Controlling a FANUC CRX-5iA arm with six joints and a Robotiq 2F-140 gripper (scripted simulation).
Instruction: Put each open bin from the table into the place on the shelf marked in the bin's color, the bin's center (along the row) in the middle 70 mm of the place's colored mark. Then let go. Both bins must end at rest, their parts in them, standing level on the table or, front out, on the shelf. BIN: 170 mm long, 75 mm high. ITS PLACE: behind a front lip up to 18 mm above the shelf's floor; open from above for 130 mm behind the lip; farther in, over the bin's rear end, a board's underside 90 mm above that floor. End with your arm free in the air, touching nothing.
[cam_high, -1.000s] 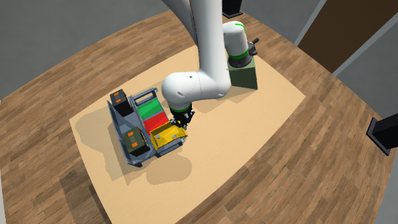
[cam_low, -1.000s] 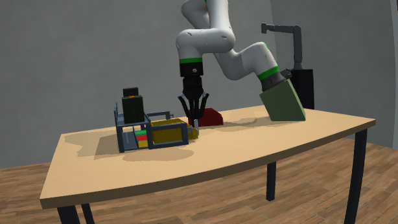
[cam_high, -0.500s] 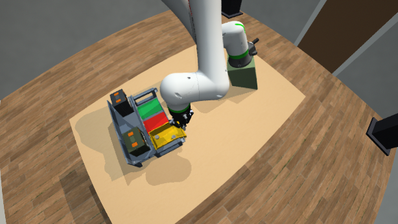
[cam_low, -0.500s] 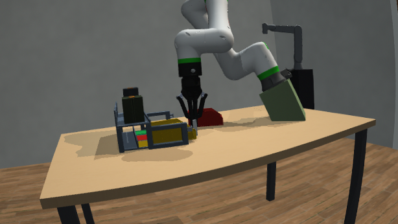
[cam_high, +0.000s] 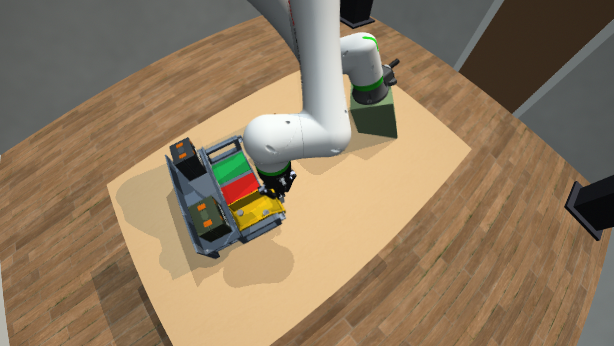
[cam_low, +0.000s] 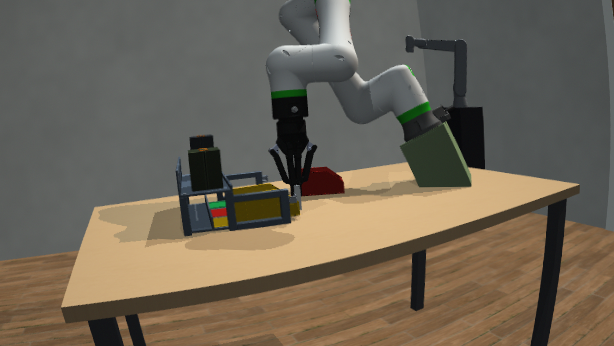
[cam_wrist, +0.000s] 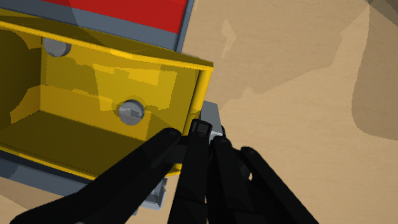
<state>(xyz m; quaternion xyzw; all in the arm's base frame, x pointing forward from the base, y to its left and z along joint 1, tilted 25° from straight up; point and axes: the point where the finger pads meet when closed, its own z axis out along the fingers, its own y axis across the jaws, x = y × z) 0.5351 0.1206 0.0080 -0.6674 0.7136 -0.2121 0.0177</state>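
Now: the yellow bin 9 cm ahead of my hand and 1 cm to the right of it. From my hand the other things lie so: red bin: 24 cm to the right, 16 cm behind, 1 cm below.
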